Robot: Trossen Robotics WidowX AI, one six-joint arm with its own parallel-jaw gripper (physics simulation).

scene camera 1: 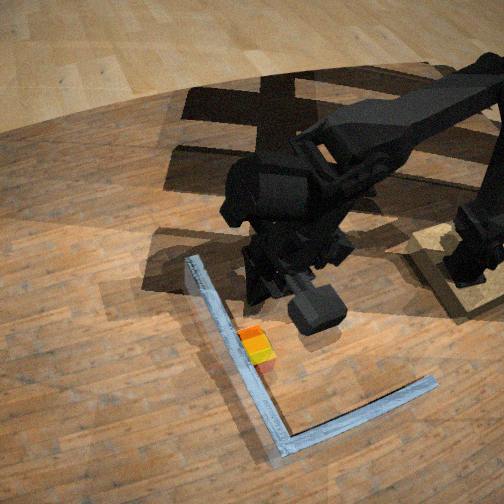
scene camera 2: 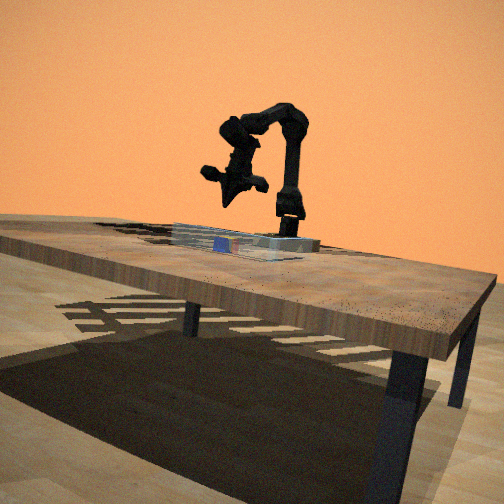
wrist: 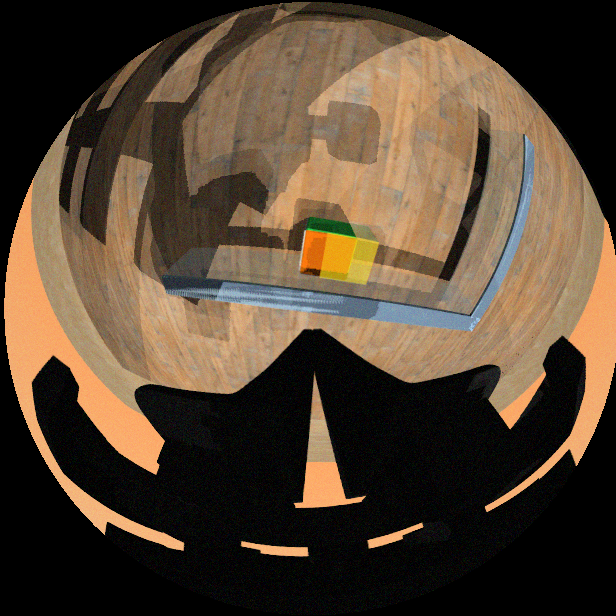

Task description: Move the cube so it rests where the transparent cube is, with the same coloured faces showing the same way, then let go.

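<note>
The cube (scene camera 1: 257, 346) lies on the table against the long arm of a grey L-shaped rail (scene camera 1: 262, 380). Its top looks orange and yellow, with a red side. In the wrist view the cube (wrist: 338, 252) shows orange and yellow with green behind; the overlapping colours suggest the transparent cube sits over it, but I cannot separate the two. My gripper (scene camera 1: 300, 290) hangs above the table, up and right of the cube, and holds nothing. Its fingers (wrist: 318, 420) show only a narrow gap between them. In scene camera 2 the cube (scene camera 2: 226, 243) is small, below the gripper (scene camera 2: 233, 186).
The arm's base (scene camera 1: 470, 262) stands on a pale plate at the right. The rail's short arm (scene camera 1: 365, 410) runs toward the front right. The table edge lies far from the cube in scene camera 2.
</note>
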